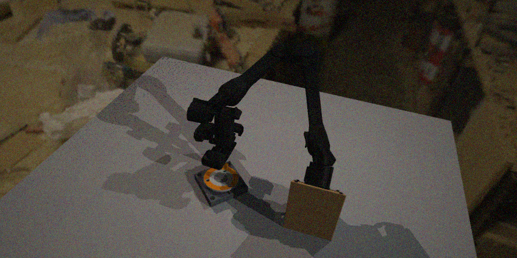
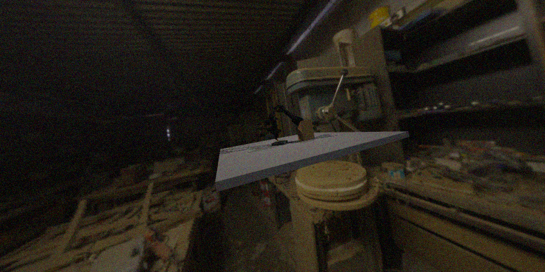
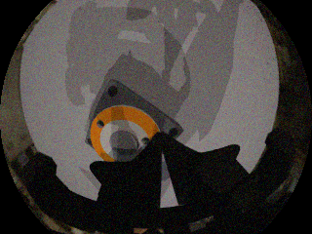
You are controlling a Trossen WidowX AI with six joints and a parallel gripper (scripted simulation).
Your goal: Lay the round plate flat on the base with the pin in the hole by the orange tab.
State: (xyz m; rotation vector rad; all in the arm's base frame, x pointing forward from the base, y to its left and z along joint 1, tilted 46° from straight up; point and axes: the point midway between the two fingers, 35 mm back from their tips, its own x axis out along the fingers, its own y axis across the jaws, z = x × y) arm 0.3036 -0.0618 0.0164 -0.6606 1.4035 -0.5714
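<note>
The base lies 2 cm behind my gripper tip, 5 cm to the left of it and 2 cm below it.
</note>
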